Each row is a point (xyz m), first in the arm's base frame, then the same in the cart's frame.
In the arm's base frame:
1: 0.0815 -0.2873 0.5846
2: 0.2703 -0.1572 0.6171
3: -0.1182 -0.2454 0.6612
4: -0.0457 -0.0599 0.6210
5: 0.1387 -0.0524 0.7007
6: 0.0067 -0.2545 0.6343
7: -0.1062 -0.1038 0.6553
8: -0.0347 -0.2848 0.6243
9: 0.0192 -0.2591 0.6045
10: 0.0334 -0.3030 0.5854
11: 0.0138 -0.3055 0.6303
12: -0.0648 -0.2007 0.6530
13: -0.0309 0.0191 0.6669
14: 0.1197 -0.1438 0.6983
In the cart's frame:
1: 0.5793 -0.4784 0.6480
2: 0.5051 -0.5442 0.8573
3: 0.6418 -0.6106 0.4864
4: 0.4919 -0.7155 0.5747
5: 0.5277 -0.7103 0.7725
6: 0.6095 -0.5527 0.5960
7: 0.5527 -0.7165 0.5195
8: 0.6245 -0.5354 0.5490
9: 0.5867 -0.5296 0.5990
10: 0.5953 -0.4804 0.6000
11: 0.6352 -0.5080 0.5933
12: 0.6022 -0.6262 0.5421
13: 0.4806 -0.7984 0.6142
14: 0.5816 -0.6419 0.7388

